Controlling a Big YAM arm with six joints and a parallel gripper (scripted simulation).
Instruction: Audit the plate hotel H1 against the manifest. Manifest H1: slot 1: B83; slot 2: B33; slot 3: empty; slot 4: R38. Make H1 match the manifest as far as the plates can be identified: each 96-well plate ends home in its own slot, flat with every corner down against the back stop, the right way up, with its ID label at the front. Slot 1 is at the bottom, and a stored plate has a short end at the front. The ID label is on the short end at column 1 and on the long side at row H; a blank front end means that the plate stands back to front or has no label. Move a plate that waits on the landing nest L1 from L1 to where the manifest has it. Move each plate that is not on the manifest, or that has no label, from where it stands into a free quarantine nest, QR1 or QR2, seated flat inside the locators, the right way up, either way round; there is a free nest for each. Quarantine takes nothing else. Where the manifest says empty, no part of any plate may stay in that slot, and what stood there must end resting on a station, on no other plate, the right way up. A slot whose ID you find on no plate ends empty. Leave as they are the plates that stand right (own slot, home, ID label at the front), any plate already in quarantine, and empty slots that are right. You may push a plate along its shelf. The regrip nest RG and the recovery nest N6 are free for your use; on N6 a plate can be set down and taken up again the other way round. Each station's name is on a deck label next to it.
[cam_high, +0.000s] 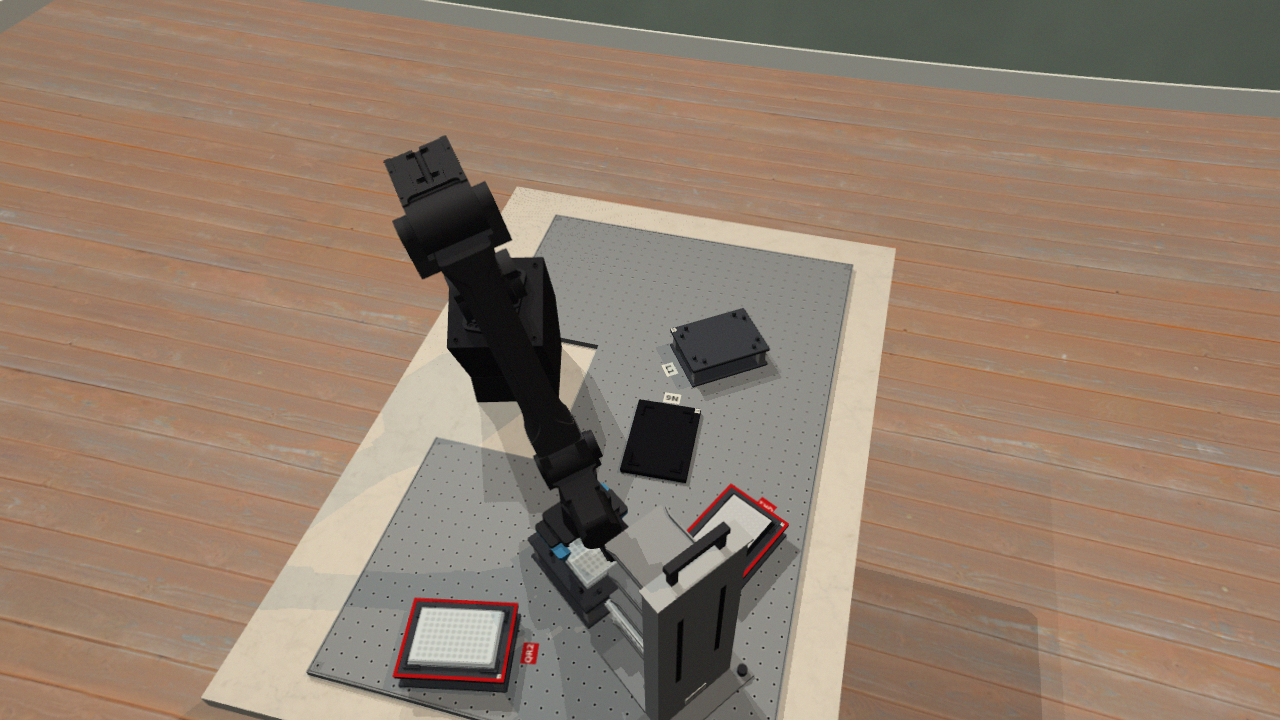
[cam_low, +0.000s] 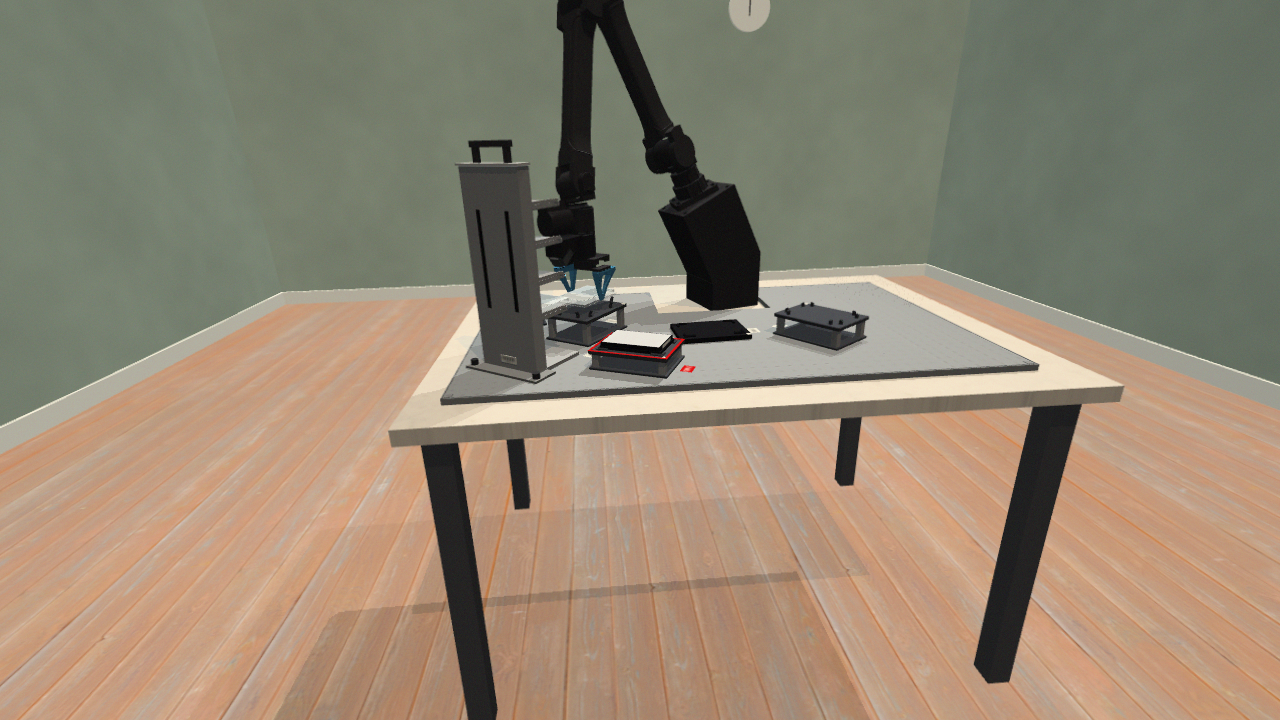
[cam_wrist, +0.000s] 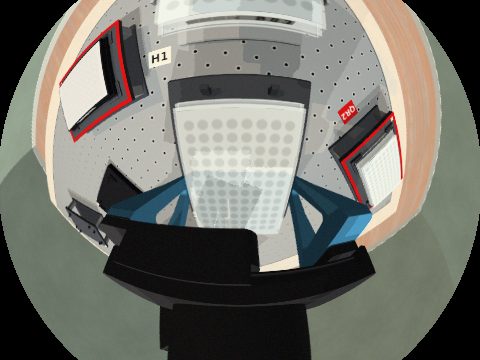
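Right now my hand is 4 cm above the regrip nest RG. From my hand the other things lie so: red-edged quarantine nest QR1: 23 cm ahead, 7 cm to the left, 6 cm below; H1 deck label: 16 cm ahead, 1 cm to the right, 9 cm below; red-edged quarantine nest QR2: 17 cm behind, 16 cm to the right, 6 cm below.
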